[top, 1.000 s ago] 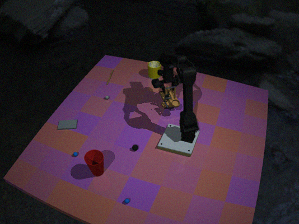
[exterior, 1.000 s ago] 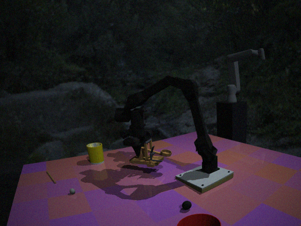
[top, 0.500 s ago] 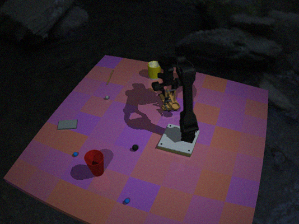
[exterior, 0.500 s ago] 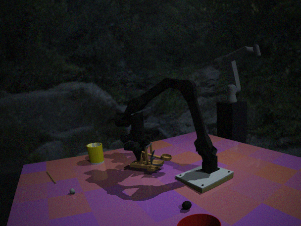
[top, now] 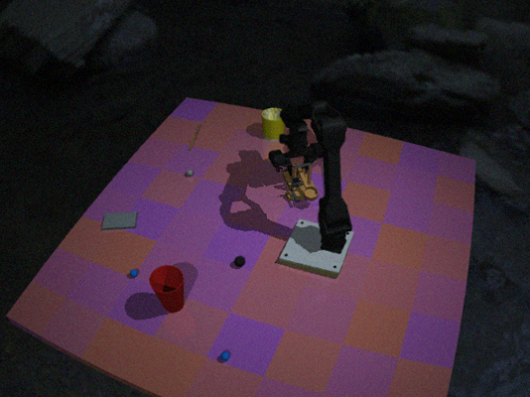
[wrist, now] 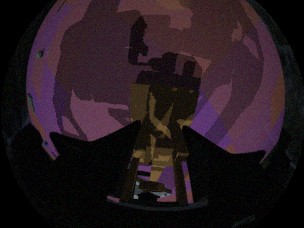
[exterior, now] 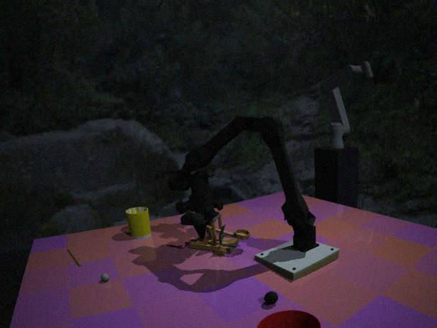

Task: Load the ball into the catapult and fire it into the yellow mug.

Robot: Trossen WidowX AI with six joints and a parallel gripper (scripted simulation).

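Now: the black ball 420 mm to the left of my gripper tip, 20 mm below it and 20 mm ahead of it. Round my gripper tip: grey ball: 360 mm ahead, 120 mm to the left, 20 mm below; then wooden catapult: 60 mm to the left, 40 mm behind, 20 mm above; then yellow mug: 220 mm to the right, 180 mm ahead, 10 mm below.
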